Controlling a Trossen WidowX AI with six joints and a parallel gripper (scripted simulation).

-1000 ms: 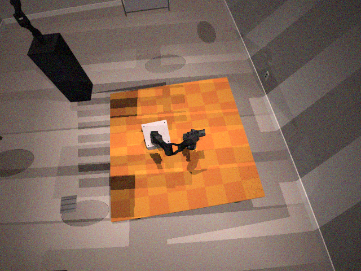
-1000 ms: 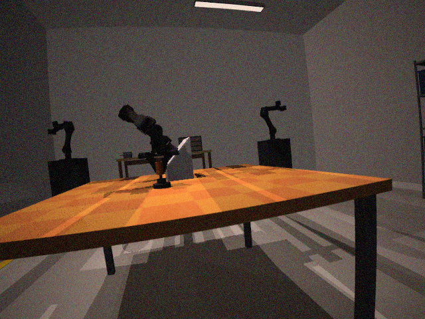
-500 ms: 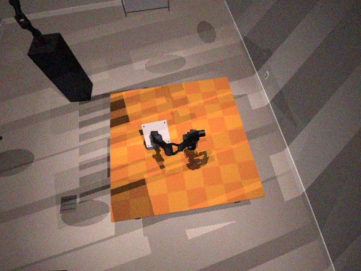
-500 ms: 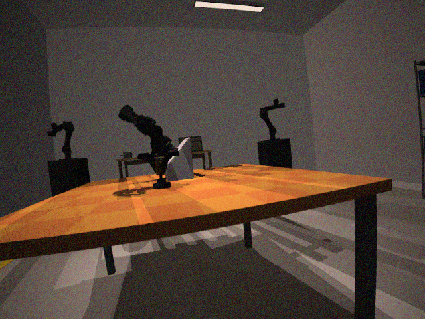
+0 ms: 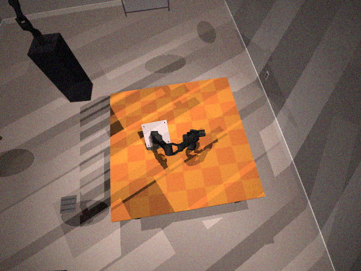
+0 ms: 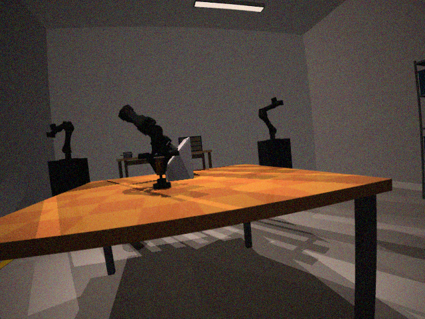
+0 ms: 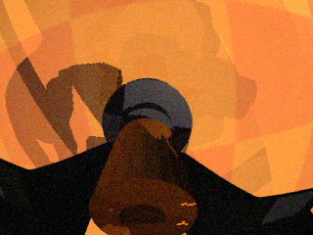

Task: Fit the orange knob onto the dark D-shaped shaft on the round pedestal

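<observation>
Right now the orange knob is 2 cm above my gripper tip. Round my gripper tip: round dark pedestal: 4 cm below.
</observation>
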